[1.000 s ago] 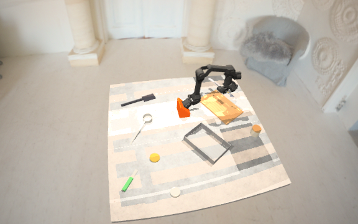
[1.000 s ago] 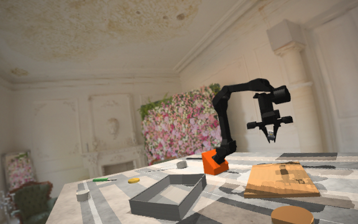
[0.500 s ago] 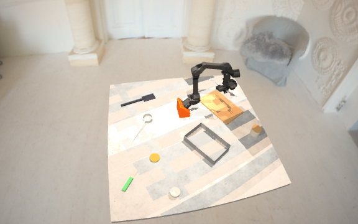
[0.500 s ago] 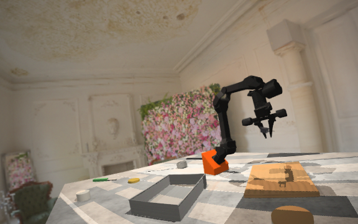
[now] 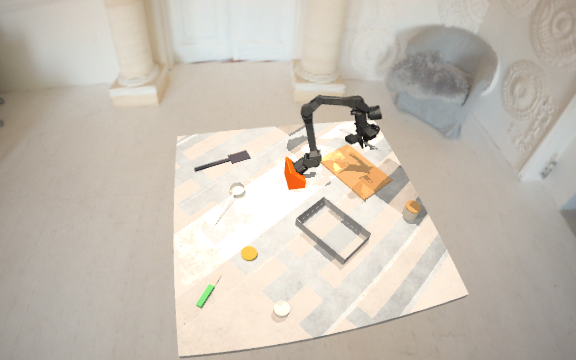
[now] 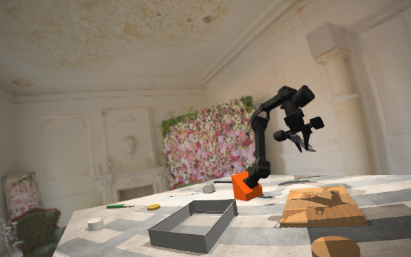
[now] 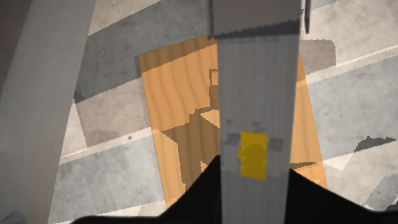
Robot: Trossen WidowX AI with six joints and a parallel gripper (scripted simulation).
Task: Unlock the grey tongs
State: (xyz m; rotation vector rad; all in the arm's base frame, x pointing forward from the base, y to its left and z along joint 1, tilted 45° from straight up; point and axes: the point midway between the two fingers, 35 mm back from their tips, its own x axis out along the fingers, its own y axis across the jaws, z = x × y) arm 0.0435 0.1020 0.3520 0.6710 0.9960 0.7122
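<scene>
Now: gripper tip 1 cm short of the yellow lock piece and 4 cm below it. Round my gripper tip: grey roasting tin (31 cm ahead, 28 cm to the right, 18 cm below); black spatula (30 cm behind, 66 cm to the right, 21 cm below); wooden board (4 cm behind, 1 cm to the left, 20 cm below).
</scene>
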